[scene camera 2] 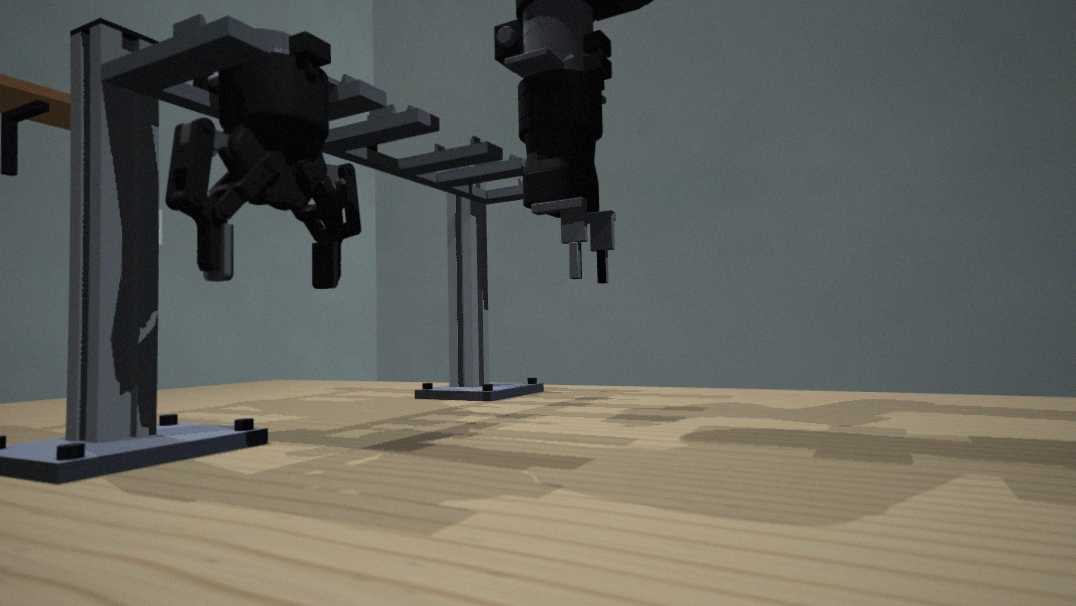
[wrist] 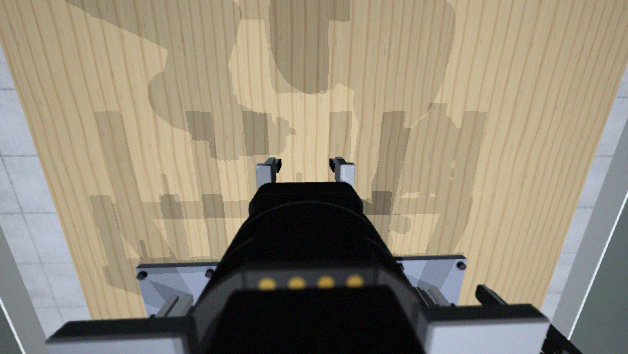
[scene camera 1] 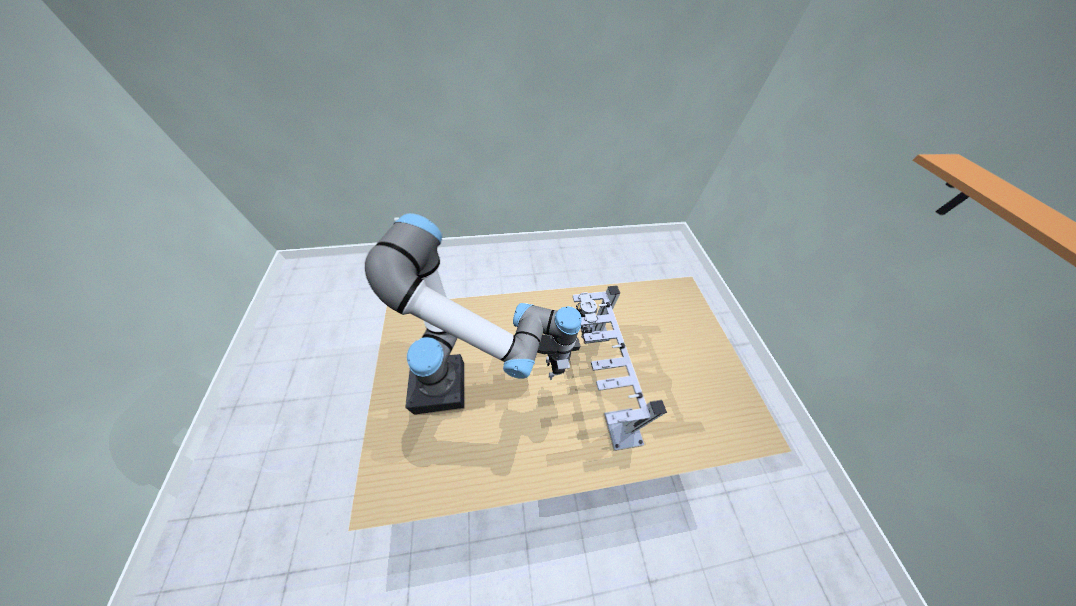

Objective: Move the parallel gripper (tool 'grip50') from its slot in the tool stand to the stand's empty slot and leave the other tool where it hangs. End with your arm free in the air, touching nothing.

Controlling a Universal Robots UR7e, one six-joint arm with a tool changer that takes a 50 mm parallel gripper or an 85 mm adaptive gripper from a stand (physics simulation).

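Places are measured from the arm's base along level axes (x ahead, y left, z up), in metres.
Pixels of known places: end effector, tool point: [scene camera 2: 559, 66]; arm's base, origin of the base link: [scene camera 1: 436, 378].
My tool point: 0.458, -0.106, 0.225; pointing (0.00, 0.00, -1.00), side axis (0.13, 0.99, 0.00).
For each thing: its top centre in the pictures, then the offset to it from my tool point, as dx, dy, dz. "spot": a spot on its surface instead. Level surfaces: height alone.
- middle fork, surface spot: [scene camera 1: 608, 363] spot: +0.154, -0.076, -0.039
- near-end fork, surface spot: [scene camera 1: 615, 383] spot: +0.147, -0.148, -0.039
- wooden table, its level: dz -0.321
The parallel gripper [scene camera 1: 557, 368] [scene camera 2: 588, 263] [wrist: 305, 165] is coupled to my arm and hangs upright in the air, on the robot-base side of the tool stand [scene camera 1: 630, 368] [scene camera 2: 94, 225] [wrist: 172, 285]. Its two fingers stand apart with no object between them. It is out of the forks, near the middle slot. The middle fork [scene camera 1: 608, 363] and the near-end fork [scene camera 1: 615, 383] hold no tool. The other tool, a black adaptive gripper [scene camera 1: 589, 307] [scene camera 2: 274, 97], hangs in the slot at the far end of the stand in scene camera 1.
Two light fork prongs [wrist: 122, 345] [wrist: 485, 340] show at the wrist view's lower edge, left and right of the tool body. The stand's posts rise from foot plates [scene camera 1: 625, 436] [scene camera 2: 478, 392] on the wooden table [scene camera 1: 722, 376]. An orange shelf [scene camera 1: 1001, 203] is on the right wall.
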